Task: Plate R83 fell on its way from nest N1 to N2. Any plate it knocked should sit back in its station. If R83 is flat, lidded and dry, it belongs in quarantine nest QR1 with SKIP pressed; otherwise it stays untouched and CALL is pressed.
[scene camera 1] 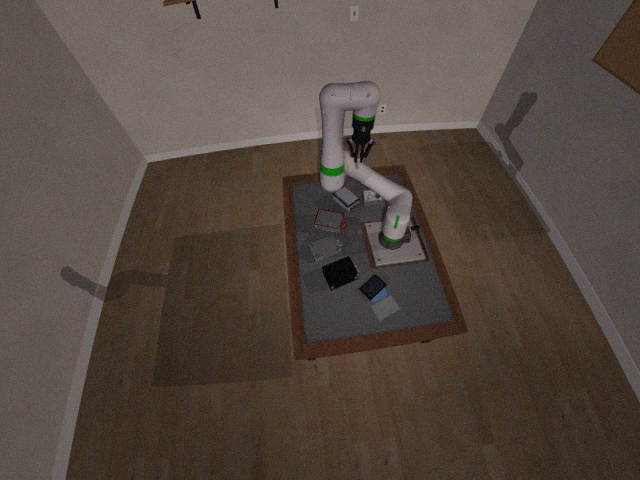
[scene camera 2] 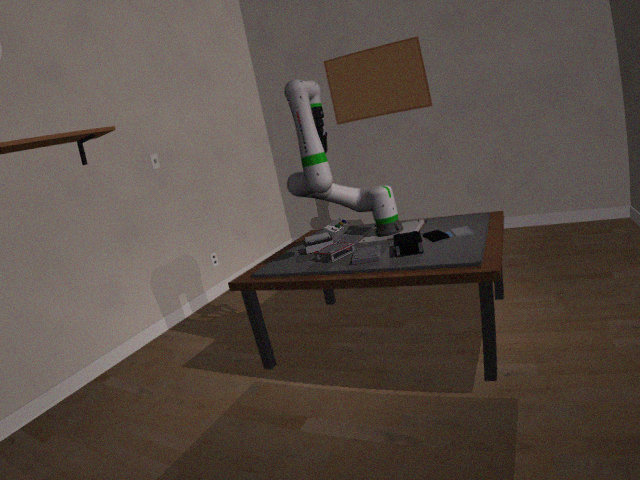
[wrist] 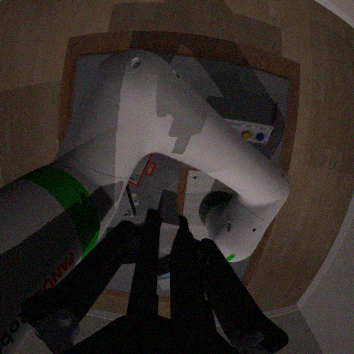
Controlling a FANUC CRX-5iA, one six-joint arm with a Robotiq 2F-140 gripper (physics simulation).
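Pixels of known places: gripper, fingertip midpoint: (scene camera 1: 357, 167) (wrist: 165, 202); arm's base, link origin: (scene camera 1: 390, 239) (scene camera 2: 389, 231) (wrist: 217, 209).
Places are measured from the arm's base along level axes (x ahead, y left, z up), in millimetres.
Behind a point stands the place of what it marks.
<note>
My gripper (scene camera 1: 357, 163) {z 409, x 170, y -229 mm} (scene camera 2: 325, 150) (wrist: 165, 202) {z 409, x 170, y -229 mm} is shut and empty, pointing down high above the back of the table. A light, thick plate-like block (scene camera 1: 346, 196) {z 69, x 175, y -332 mm} (scene camera 2: 317, 238) {z 68, x 210, y -329 mm} sits at the table's back, on a lower pale part. A red-outlined nest (scene camera 1: 330, 211) {z 40, x 299, y -268 mm} (scene camera 2: 334, 252) {z 40, x 400, y -192 mm} (wrist: 145, 170) lies in front of it, then a flat grey nest (scene camera 1: 325, 248) {z 22, x 396, y -35 mm} (scene camera 2: 366, 254) {z 23, x 430, y -40 mm} and a black nest (scene camera 1: 340, 272) {z 56, x 363, y 146 mm} (scene camera 2: 408, 241) {z 56, x 426, y 151 mm}. The button box (scene camera 1: 372, 196) {z 71, x 24, y -288 mm} (scene camera 2: 337, 226) {z 66, x -6, y -282 mm} (wrist: 248, 131) {z 75, x -73, y -286 mm} stands at the back; yellow and blue buttons show in the wrist view. Labels, R83's identity, its lid and any liquid cannot be made out.
A dark slab (scene camera 1: 373, 286) {z 13, x 211, y 255 mm} (scene camera 2: 435, 235) {z 14, x 234, y 255 mm} with a blue part beneath, and a pale sheet (scene camera 1: 385, 307) {z 8, x 189, y 381 mm} (scene camera 2: 461, 231) {z 8, x 201, y 379 mm}, lie toward the table's front. My arm's base stands on a white board (scene camera 1: 379, 258) {z 6, x 116, y 104 mm} near the right side. The arm hides part of the table in the wrist view.
</note>
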